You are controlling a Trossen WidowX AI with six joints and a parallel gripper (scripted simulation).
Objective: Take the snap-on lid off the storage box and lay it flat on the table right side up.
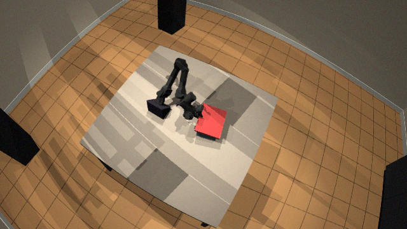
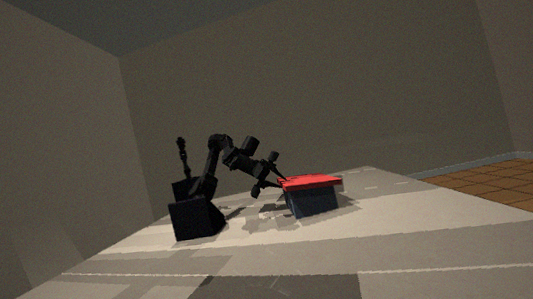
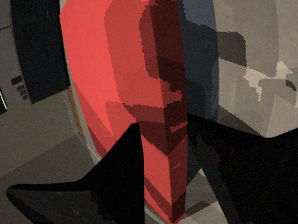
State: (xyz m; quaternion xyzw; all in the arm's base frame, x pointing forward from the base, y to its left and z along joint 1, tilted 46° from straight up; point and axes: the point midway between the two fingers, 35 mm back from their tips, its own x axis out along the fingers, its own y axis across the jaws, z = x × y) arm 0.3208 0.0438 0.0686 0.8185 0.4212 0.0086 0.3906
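Now: gripper tip 7 cm short of the red lid and 3 cm to the right of it. Round my gripper tip: storage box: 7 cm ahead, 2 cm to the left, 6 cm below.
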